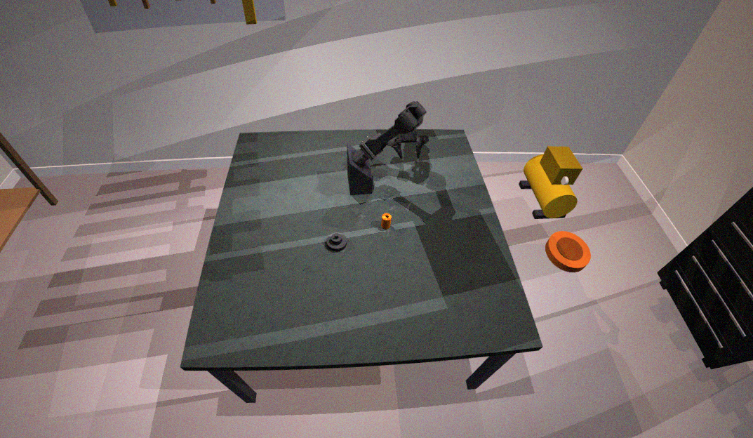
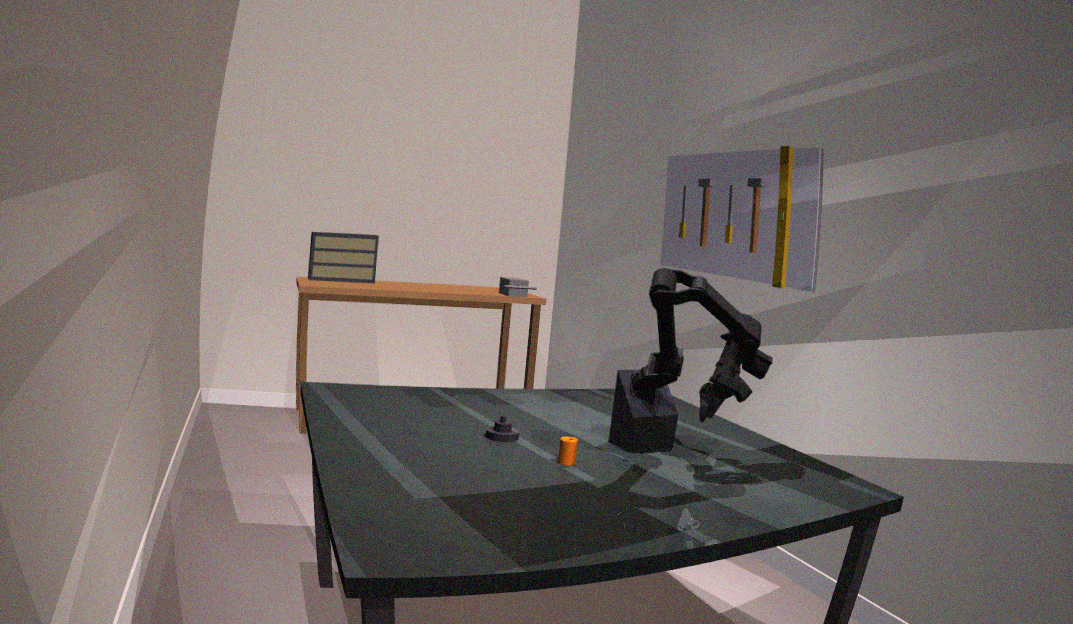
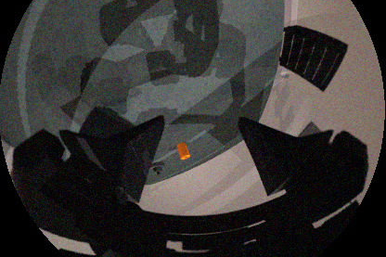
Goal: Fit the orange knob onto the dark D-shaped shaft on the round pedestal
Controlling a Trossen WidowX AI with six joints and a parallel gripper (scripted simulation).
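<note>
My gripper tip is 30 cm short of the orange knob, 12 cm to the left of it and 10 cm above it. Also, from my gripper tip: round pedestal (39 cm ahead, 33 cm to the right, 10 cm below).
</note>
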